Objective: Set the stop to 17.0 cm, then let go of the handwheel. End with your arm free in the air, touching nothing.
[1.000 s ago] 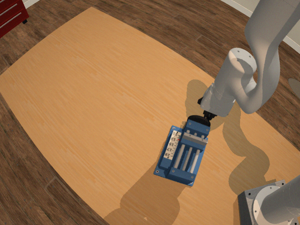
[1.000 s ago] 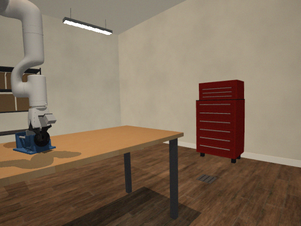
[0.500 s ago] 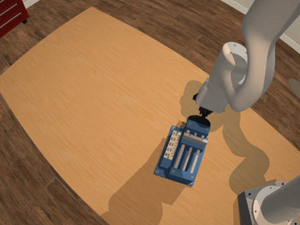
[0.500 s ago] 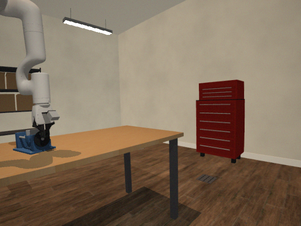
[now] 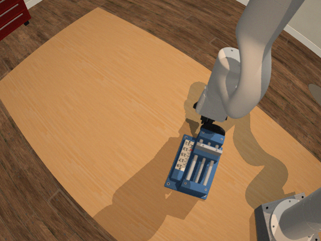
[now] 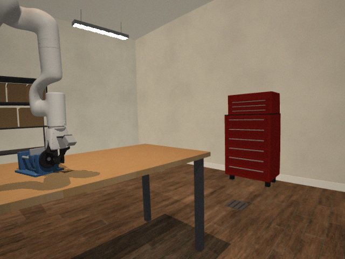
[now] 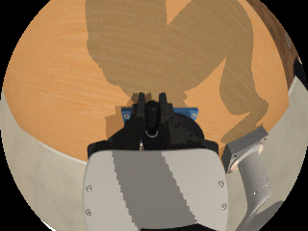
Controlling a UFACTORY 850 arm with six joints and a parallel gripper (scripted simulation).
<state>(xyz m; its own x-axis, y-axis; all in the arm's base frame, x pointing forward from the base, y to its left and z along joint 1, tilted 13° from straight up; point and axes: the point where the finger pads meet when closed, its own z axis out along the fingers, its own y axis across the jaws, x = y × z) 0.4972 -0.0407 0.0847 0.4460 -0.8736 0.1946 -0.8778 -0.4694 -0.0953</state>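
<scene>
The black handwheel lies 2 cm to the left of my hand and 2 cm behind it. Round my hand: grey stop bar: 10 cm to the left, 7 cm behind, 2 cm above.
</scene>
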